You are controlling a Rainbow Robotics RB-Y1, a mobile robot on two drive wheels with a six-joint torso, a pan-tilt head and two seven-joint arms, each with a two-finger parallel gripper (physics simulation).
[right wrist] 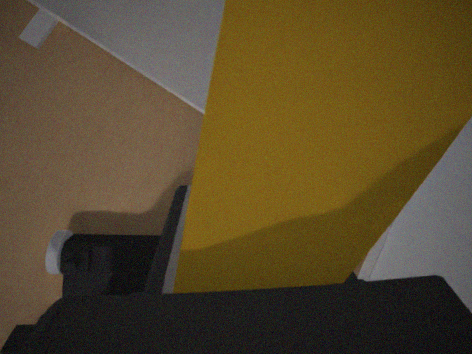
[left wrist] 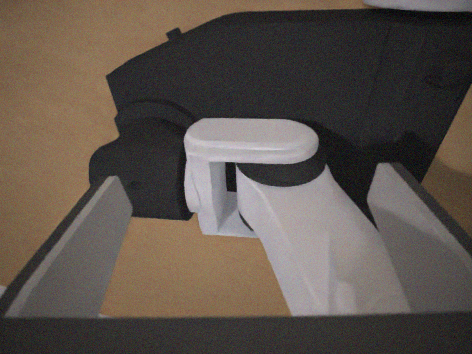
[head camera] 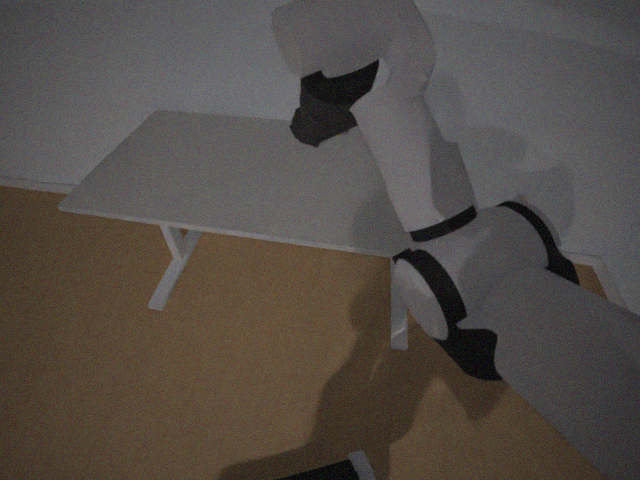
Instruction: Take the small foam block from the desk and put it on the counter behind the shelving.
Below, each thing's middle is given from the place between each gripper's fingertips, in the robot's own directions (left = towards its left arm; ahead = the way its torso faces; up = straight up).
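Scene:
With the yellow foam block (right wrist: 318, 129), I find my left hand 730 mm short of it and 400 mm to the left of it, and the hand is also 660 mm below it.
My right hand is 20 mm short of the yellow foam block and 10 mm to the right of it, while being 50 mm below it.

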